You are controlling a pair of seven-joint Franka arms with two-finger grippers.
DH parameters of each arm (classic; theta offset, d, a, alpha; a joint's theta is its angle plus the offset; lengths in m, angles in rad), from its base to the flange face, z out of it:
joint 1: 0 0.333 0 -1.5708
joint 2: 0 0 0 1.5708
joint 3: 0 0.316 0.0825 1.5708
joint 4: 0 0 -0.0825 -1.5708
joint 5: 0 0.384 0 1.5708
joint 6: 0 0 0.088 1.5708
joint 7: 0 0.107 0 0
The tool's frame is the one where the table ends.
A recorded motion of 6 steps. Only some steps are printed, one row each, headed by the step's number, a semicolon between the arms.
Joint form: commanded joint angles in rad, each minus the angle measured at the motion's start. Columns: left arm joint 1, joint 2, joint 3, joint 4, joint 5, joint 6, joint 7; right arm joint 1, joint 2, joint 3, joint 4, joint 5, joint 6, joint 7.
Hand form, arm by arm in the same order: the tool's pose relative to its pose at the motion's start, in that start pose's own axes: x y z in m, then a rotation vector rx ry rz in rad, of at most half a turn. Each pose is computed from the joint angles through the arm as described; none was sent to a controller.
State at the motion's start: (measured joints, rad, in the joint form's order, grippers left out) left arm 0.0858 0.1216 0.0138 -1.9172 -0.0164 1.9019 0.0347; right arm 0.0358 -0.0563 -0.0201 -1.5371 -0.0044 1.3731 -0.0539
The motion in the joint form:
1: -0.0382 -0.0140 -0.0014 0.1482 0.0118 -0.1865 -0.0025; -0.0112 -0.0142 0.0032 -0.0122 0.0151 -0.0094 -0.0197
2: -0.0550 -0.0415 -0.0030 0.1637 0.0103 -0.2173 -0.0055; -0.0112 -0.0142 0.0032 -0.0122 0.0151 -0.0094 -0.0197
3: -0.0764 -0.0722 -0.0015 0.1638 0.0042 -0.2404 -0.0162; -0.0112 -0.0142 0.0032 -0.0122 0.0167 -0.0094 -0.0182
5: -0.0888 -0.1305 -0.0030 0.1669 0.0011 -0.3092 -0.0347; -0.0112 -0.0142 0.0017 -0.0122 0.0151 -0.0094 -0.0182
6: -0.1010 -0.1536 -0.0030 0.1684 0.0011 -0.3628 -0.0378; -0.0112 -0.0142 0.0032 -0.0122 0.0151 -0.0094 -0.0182
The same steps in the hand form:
1: -0.0044 0.0231 -0.0622 0.0157 -0.0252 0.0411; -0.0059 0.0019 -0.0005 0.0162 -0.0063 -0.0148
2: -0.0132 0.0340 -0.0817 0.0165 -0.0132 0.0565; -0.0059 0.0019 -0.0005 0.0162 -0.0063 -0.0148
3: -0.0239 0.0458 -0.0960 0.0130 -0.0057 0.0652; -0.0058 0.0017 -0.0005 0.0177 -0.0063 -0.0136
5: -0.0475 0.0531 -0.1217 0.0113 -0.0133 0.0611; -0.0059 0.0027 -0.0005 0.0164 -0.0063 -0.0118
6: -0.0604 0.0590 -0.1293 0.0139 -0.0425 0.0703; -0.0059 0.0019 -0.0005 0.0162 -0.0064 -0.0133

